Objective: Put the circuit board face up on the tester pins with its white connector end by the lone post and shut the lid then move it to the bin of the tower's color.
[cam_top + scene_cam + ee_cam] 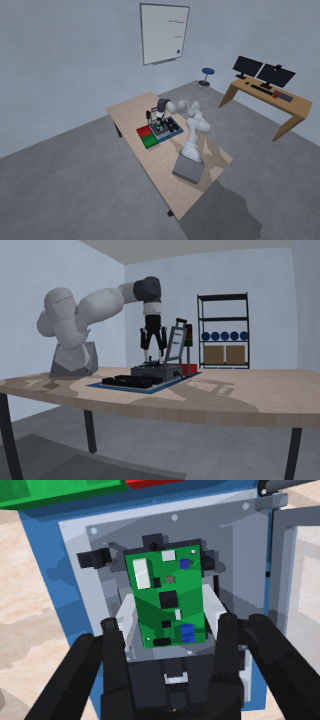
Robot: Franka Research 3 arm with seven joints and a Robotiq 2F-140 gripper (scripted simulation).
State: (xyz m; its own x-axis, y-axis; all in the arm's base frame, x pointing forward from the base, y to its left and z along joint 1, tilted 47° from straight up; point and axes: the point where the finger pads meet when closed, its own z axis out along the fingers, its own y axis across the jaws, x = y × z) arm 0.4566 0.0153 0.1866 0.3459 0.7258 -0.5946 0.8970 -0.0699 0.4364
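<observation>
My gripper is now 2 cm above the green circuit board. The rest, counted from my hand: tester plate (1 cm ahead, 3 cm below); then tester lid (12 cm ahead, 4 cm to the right, 8 cm above); then black latch hook (4 cm behind, 8 cm to the left, 1 cm below).
</observation>
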